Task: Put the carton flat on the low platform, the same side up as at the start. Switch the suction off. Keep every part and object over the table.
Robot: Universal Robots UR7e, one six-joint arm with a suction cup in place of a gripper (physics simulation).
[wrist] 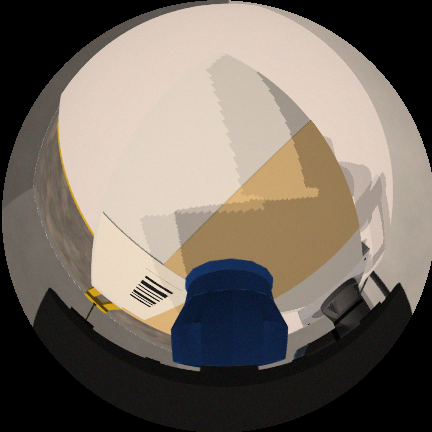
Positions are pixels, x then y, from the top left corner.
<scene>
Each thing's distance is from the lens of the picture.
my suction cup (pixel 229 317): 3 cm
carton (pixel 225 164): 4 cm
</scene>
